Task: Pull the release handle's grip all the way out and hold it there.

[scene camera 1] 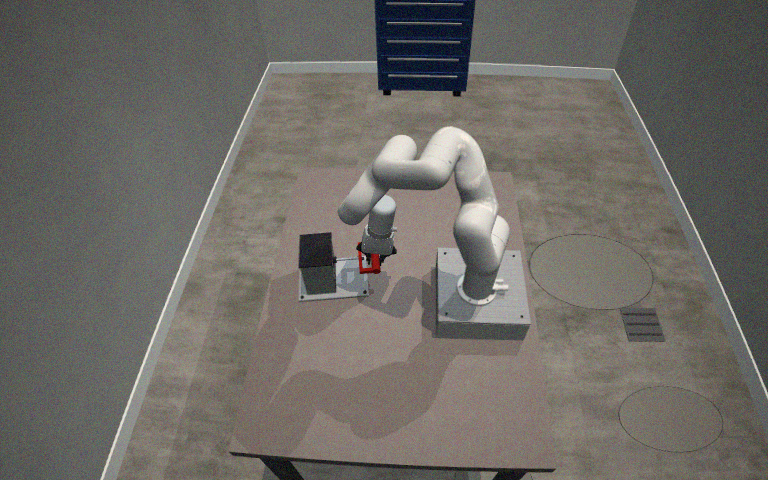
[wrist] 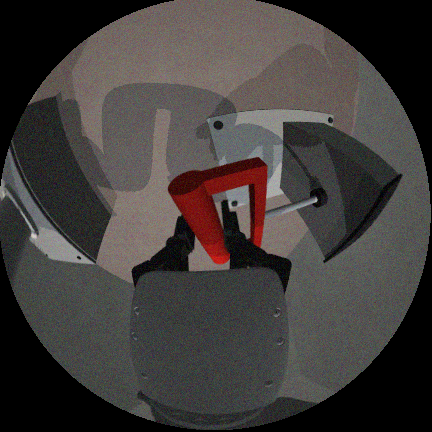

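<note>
The release handle's red grip (scene camera 1: 369, 270) (wrist: 200, 215) is a red frame with a thick round bar. It stands apart from the dark housing box (scene camera 1: 320, 277) (wrist: 312, 165), joined to it by a thin metal rod (scene camera 1: 345, 259) (wrist: 291, 207), a stretch of which is exposed. My gripper (scene camera 1: 373, 259) (wrist: 207, 210) is shut on the thick bar of the grip. One finger is on the outer side of the bar and the other passes through the frame's opening. In the scene view the fingers are partly hidden by the grip and the wrist.
The housing stands on a light metal base plate (scene camera 1: 355, 288) (wrist: 260, 117) with bolts at its corners. The arm's metal pedestal (scene camera 1: 481, 330) stands to the right on the table (scene camera 1: 453, 418). A blue drawer cabinet (scene camera 1: 423, 49) stands at the back wall.
</note>
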